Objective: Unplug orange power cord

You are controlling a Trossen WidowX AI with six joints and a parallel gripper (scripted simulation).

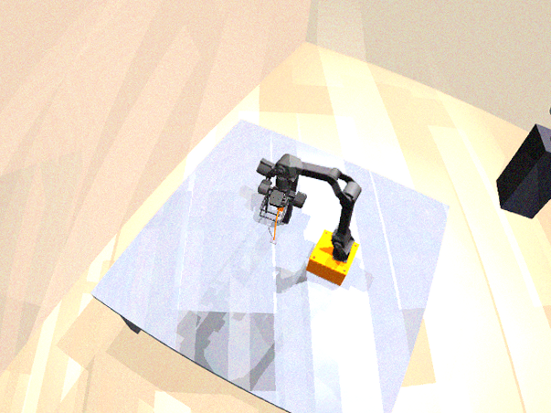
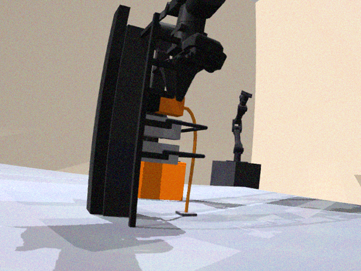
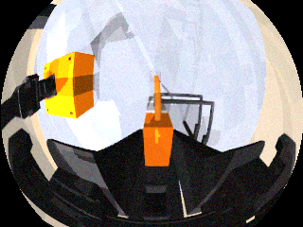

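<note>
My gripper tip is now 3 cm to the left of the orange plug.
</note>
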